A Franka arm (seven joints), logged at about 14 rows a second.
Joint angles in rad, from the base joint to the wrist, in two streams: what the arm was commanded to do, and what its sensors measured. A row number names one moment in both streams.
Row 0, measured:
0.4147 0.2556 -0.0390 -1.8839 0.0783 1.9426 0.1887
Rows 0 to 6, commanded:
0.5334 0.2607 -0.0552 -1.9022 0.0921 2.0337 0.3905
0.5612 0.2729 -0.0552 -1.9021 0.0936 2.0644 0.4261
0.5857 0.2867 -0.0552 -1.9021 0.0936 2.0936 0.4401
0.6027 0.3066 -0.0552 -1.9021 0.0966 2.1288 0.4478
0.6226 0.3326 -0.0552 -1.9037 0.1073 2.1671 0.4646
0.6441 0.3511 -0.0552 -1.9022 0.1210 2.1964 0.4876
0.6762 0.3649 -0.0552 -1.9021 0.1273 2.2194 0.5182
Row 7, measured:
0.6239 0.3321 -0.0402 -1.9071 0.1004 2.1774 0.4687
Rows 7 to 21, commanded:
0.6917 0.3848 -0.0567 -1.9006 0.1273 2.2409 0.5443
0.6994 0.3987 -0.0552 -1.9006 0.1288 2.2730 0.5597
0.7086 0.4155 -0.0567 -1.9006 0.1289 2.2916 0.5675
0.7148 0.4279 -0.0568 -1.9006 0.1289 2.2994 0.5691
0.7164 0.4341 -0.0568 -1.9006 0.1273 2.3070 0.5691
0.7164 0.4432 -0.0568 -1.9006 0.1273 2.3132 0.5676
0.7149 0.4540 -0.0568 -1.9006 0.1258 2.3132 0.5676
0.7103 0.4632 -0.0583 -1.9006 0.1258 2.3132 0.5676
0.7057 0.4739 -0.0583 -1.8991 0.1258 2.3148 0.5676
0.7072 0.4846 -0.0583 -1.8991 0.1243 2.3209 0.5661
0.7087 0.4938 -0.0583 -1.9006 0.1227 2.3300 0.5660
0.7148 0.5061 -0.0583 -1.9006 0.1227 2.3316 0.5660
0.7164 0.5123 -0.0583 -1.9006 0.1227 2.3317 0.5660
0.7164 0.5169 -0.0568 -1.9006 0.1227 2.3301 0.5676
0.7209 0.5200 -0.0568 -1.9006 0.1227 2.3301 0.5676
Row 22, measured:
0.7081 0.5107 -0.0537 -1.9069 0.1078 2.3251 0.5610
